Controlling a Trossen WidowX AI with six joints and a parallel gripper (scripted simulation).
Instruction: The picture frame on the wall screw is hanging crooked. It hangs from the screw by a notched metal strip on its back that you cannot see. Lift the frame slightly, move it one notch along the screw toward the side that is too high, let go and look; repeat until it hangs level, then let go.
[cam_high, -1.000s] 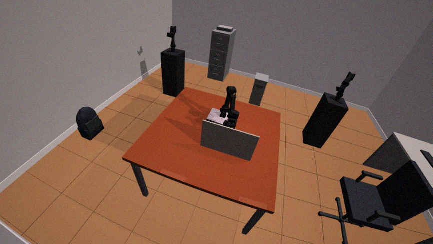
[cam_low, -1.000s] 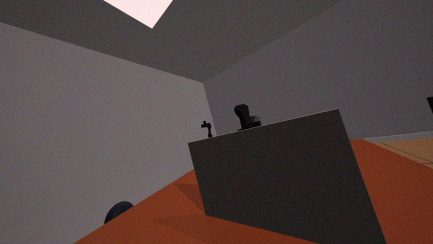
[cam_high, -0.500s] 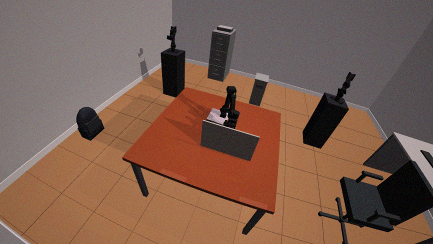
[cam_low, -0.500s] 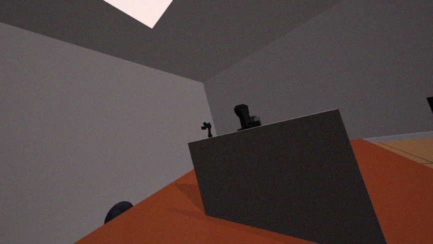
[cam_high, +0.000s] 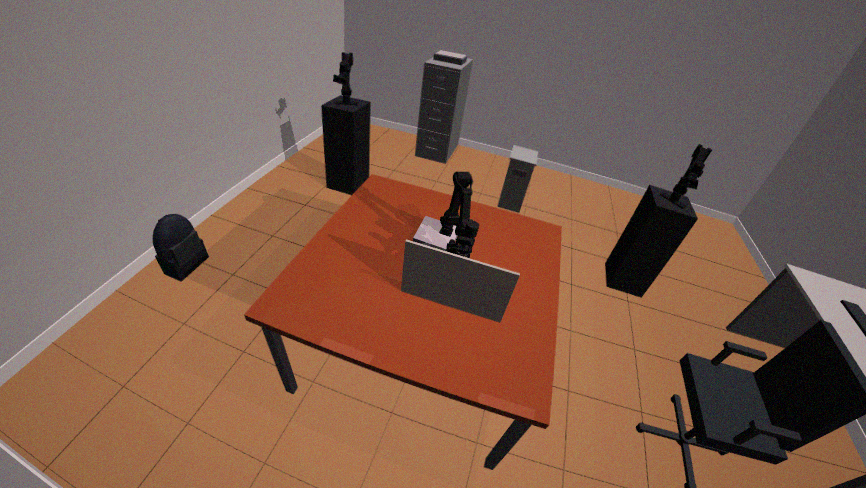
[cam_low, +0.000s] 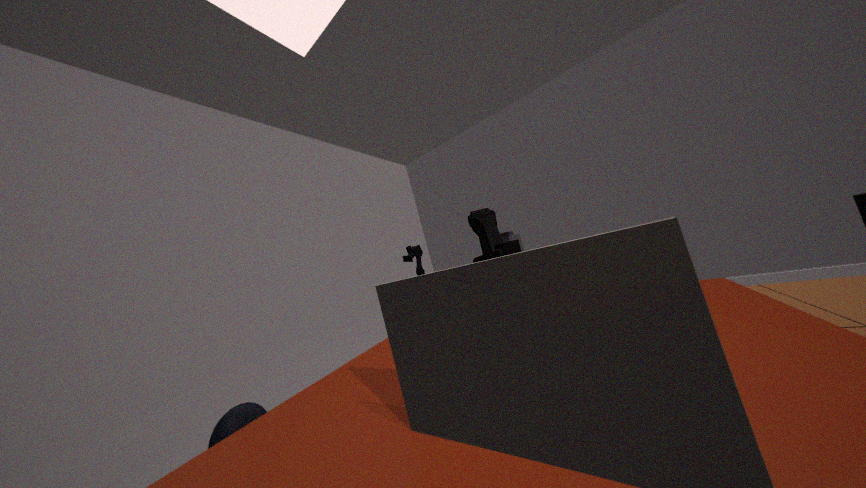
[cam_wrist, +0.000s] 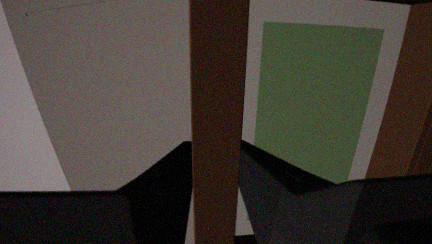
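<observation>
Now: gripper tip 5 cm above the brown picture frame. The rest, counted from my gripper tip: grey wall panel (7 cm below, 2 cm ahead, 1 cm to the left).
</observation>
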